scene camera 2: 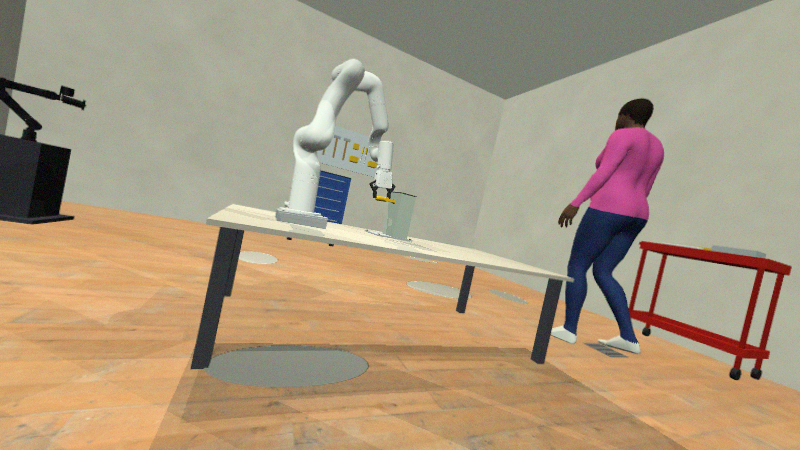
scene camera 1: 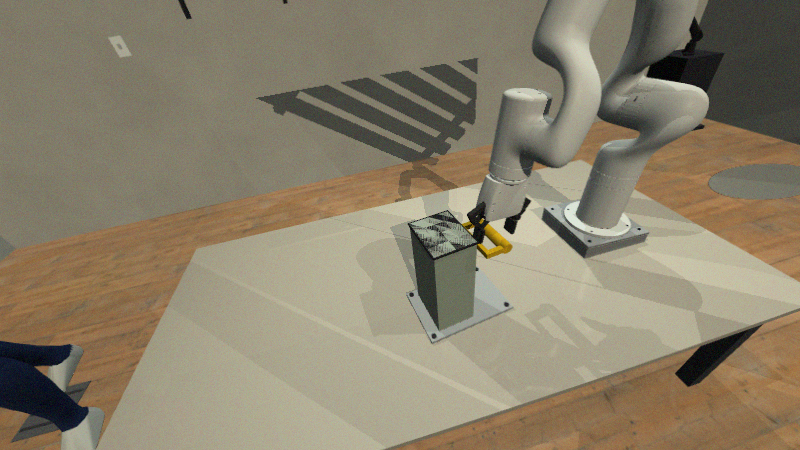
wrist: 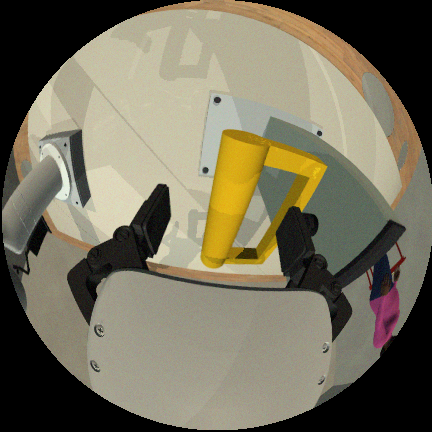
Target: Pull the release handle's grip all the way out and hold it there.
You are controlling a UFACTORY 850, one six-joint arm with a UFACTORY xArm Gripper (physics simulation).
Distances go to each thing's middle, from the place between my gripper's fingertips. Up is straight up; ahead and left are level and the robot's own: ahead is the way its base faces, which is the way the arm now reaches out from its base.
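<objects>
As I see it, my hand is 90 mm short of the bolted plate (scene camera 1: 489,302), 10 mm to the right of the plate and 200 mm above it.
</objects>
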